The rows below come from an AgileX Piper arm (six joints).
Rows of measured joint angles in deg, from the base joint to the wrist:
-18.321, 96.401, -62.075, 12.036, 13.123, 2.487
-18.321, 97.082, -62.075, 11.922, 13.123, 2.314
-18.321, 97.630, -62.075, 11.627, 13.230, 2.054
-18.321, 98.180, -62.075, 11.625, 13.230, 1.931
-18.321, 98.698, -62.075, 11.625, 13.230, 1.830
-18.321, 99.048, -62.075, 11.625, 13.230, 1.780
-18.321, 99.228, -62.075, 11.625, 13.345, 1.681
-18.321, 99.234, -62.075, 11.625, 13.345, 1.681
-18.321, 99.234, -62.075, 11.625, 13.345, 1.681
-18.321, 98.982, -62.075, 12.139, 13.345, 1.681
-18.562, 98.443, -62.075, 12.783, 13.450, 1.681
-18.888, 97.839, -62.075, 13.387, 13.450, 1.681
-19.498, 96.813, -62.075, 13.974, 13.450, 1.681
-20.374, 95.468, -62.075, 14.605, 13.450, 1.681
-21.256, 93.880, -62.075, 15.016, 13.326, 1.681
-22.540, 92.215, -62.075, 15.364, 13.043, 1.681
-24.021, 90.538, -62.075, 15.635, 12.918, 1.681
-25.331, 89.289, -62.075, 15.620, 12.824, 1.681
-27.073, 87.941, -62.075, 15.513, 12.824, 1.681
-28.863, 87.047, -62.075, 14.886, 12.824, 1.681
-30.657, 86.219, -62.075, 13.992, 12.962, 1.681
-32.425, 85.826, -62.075, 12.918, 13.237, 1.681
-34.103, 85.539, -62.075, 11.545, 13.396, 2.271
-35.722, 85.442, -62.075, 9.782, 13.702, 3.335
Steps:
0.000, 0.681, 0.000, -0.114, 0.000, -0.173
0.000, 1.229, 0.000, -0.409, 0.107, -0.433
0.000, 1.779, 0.000, -0.411, 0.107, -0.556
0.000, 2.297, 0.000, -0.411, 0.107, -0.657
0.000, 2.647, 0.000, -0.411, 0.107, -0.707
0.000, 2.827, 0.000, -0.411, 0.222, -0.806
0.000, 2.833, 0.000, -0.411, 0.222, -0.806
0.000, 2.833, 0.000, -0.411, 0.222, -0.806
0.000, 2.581, 0.000, 0.103, 0.222, -0.806
-0.241, 2.042, 0.000, 0.747, 0.327, -0.806
-0.567, 1.438, 0.000, 1.351, 0.327, -0.806
-1.177, 0.412, 0.000, 1.938, 0.327, -0.806
-2.053, -0.933, 0.000, 2.569, 0.327, -0.806
-2.935, -2.521, 0.000, 2.980, 0.203, -0.806
-4.219, -4.186, 0.000, 3.328, -0.080, -0.806
-5.700, -5.863, 0.000, 3.599, -0.205, -0.806
-7.010, -7.112, 0.000, 3.584, -0.299, -0.806
-8.752, -8.460, 0.000, 3.477, -0.299, -0.806
-10.542, -9.354, 0.000, 2.850, -0.299, -0.806
-12.336, -10.182, 0.000, 1.956, -0.161, -0.806
-14.104, -10.575, 0.000, 0.882, 0.114, -0.806
-15.782, -10.862, 0.000, -0.491, 0.273, -0.216
-17.401, -10.959, 0.000, -2.254, 0.579, 0.848

